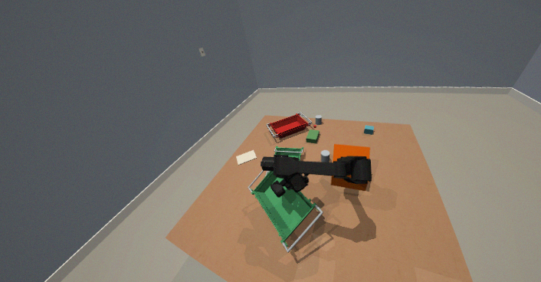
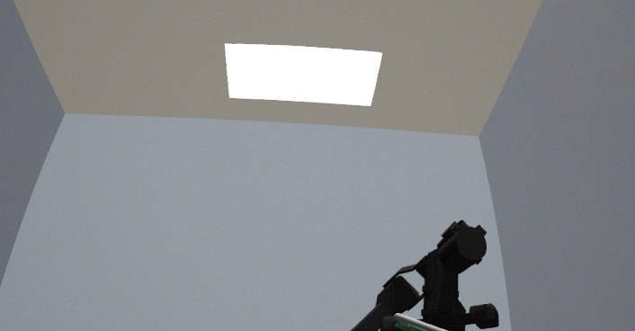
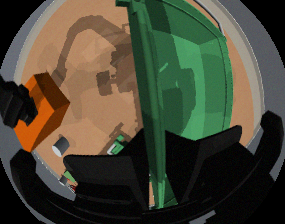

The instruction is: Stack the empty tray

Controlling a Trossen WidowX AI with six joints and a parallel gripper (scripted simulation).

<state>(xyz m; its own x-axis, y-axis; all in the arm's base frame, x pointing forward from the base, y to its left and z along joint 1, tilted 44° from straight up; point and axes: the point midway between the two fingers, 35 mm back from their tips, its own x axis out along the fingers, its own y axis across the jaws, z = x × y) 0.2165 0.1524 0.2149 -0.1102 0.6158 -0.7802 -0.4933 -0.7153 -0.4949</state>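
Right now my gripper tip is 4 cm short of the green tray, 7 cm to the right of it and 1 cm above it. The rest, counted from my gripper tip: white card (50 cm ahead, 23 cm to the right, 17 cm below); then green block (7 cm ahead, 59 cm to the right, 15 cm below); then cube (32 cm behind, 76 cm to the right, 15 cm below).
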